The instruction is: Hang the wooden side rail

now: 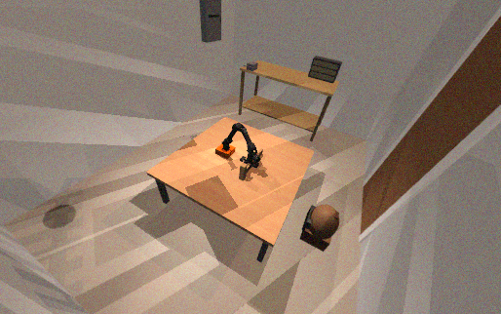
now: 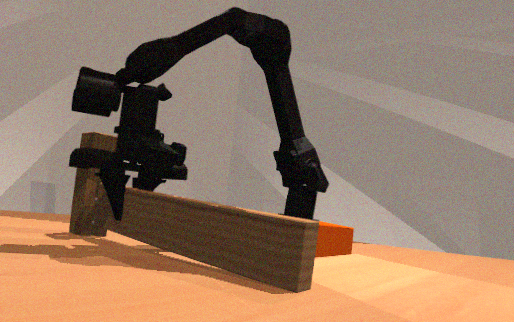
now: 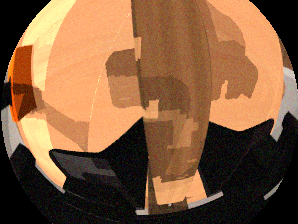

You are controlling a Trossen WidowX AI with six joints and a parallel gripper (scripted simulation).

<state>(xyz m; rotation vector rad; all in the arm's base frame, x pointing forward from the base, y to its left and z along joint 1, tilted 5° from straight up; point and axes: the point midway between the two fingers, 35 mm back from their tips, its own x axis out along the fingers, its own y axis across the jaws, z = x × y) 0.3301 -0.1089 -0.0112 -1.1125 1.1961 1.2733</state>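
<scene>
Now: gripper tip 120 mm to the left of the headboard post and 40 mm below it.
</scene>
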